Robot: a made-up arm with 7 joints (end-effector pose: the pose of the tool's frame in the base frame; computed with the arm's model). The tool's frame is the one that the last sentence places. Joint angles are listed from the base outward.
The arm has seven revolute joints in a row. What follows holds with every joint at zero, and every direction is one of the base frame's.
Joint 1 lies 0.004 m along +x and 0.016 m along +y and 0.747 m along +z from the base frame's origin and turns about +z.
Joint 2 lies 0.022 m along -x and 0.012 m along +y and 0.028 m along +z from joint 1 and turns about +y.
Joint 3 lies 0.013 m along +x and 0.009 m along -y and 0.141 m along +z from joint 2 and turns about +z.
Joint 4 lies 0.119 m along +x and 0.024 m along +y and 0.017 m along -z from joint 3 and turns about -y.
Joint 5 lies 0.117 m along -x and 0.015 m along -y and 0.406 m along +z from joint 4 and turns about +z.
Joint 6 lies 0.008 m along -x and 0.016 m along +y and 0.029 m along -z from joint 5 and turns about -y.
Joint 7 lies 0.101 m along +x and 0.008 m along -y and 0.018 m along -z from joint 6 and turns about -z.
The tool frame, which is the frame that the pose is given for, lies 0.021 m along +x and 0.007 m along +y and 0.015 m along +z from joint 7; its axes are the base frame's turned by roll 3.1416, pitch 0 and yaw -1.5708 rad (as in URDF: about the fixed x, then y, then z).
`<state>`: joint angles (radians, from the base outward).
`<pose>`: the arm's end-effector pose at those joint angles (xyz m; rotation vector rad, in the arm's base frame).
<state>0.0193 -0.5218 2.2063 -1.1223 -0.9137 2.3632 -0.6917</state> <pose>-0.5463 0.3292 1.0013 -0.9997 -1.6119 -1.4568</pose>
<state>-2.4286 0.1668 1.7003 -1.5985 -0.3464 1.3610 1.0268</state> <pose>0.4409 -0.4147 0.9936 -0.2858 -2.8470 0.0255</pose>
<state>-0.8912 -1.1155 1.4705 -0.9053 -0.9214 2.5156 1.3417</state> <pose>-0.0420 0.6531 0.9864 -0.9992 0.2134 -1.3506</pose>
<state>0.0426 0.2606 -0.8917 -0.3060 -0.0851 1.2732 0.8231</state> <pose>0.2740 -0.1103 1.3389 0.0747 2.5680 -1.0292</pose>
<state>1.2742 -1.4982 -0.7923 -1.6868 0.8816 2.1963 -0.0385</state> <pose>0.3769 -0.3456 1.2071 -0.5820 0.4188 0.8302</pose>
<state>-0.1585 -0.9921 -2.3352 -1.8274 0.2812 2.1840 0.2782</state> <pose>-0.4755 -0.3635 0.5210 1.5219 1.5518 0.1030</pose>
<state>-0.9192 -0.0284 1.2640 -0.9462 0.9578 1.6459 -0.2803</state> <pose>0.4013 0.1940 1.3078 -1.9337 0.6361 0.2533</pose>
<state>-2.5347 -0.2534 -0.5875 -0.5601 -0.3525 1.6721 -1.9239</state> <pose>-0.1225 0.0638 1.4013 0.0431 -1.8652 -0.4396</pose>
